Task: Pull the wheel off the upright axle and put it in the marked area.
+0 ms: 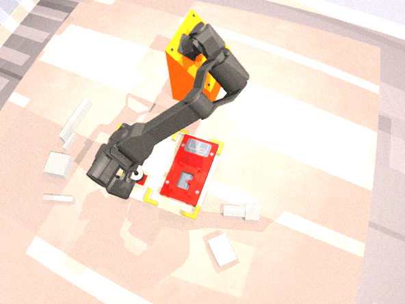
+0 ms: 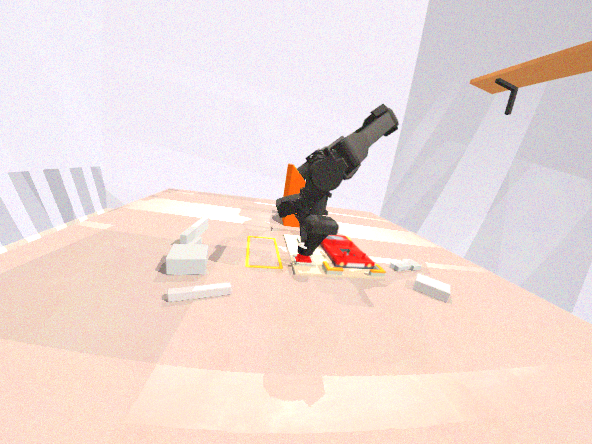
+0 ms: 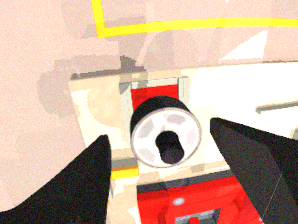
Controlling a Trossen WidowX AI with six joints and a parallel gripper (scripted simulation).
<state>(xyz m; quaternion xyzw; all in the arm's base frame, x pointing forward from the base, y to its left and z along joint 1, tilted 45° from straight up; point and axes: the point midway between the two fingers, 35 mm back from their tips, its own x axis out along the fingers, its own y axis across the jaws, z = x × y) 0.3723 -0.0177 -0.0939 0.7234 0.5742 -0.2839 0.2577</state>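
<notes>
My gripper tip is now right at the wheel.
</notes>
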